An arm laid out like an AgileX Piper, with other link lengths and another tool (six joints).
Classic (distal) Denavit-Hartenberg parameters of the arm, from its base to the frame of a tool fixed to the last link. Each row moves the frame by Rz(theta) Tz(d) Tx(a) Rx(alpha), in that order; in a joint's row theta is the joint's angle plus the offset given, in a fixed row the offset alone. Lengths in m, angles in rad.
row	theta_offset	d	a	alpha
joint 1	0	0.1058	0	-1.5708
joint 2	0.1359	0	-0.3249	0
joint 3	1.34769	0	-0.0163	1.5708
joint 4	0	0.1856	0	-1.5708
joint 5	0	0	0	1.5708
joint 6	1.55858	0.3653	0.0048	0.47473
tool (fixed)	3.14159	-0.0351	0	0
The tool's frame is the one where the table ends.
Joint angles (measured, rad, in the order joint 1, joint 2, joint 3, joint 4, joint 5, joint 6), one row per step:
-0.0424, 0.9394, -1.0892, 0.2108, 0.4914, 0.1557
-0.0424, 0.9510, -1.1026, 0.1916, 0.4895, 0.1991
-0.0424, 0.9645, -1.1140, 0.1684, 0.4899, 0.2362
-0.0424, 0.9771, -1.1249, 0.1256, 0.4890, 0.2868
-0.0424, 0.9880, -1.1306, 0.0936, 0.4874, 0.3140
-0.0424, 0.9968, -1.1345, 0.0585, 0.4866, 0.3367
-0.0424, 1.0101, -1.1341, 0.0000, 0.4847, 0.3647
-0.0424, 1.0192, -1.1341, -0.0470, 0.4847, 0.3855
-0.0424, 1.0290, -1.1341, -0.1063, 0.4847, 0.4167
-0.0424, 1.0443, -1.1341, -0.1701, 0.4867, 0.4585
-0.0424, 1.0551, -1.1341, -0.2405, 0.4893, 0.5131
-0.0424, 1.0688, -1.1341, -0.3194, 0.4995, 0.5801
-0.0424, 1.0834, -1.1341, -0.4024, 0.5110, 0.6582
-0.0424, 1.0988, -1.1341, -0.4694, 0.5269, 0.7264
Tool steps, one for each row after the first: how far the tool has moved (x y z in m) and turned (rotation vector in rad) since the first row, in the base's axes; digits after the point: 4 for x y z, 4 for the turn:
0.0035, -0.0037, 0.0027, 0.0234, -0.0006, -0.0153
0.0074, -0.0077, 0.0028, 0.0368, 0.0044, -0.0298
0.0111, -0.0147, 0.0031, 0.0443, 0.0081, -0.0524
0.0142, -0.0199, 0.0020, 0.0397, 0.0129, -0.0669
0.0167, -0.0254, 0.0007, 0.0276, 0.0176, -0.0808
0.0202, -0.0343, -0.0041, -0.0023, 0.0296, -0.1014
0.0223, -0.0413, -0.0072, -0.0282, 0.0383, -0.1171
0.0244, -0.0503, -0.0102, -0.0562, 0.0468, -0.1379
0.0277, -0.0601, -0.0152, -0.0788, 0.0615, -0.1622
0.0294, -0.0710, -0.0179, -0.0958, 0.0701, -0.1914
0.0307, -0.0839, -0.0229, -0.1097, 0.0858, -0.2272
0.0317, -0.0977, -0.0271, -0.1177, 0.0995, -0.2680
0.0324, -0.1100, -0.0329, -0.1202, 0.1170, -0.3052

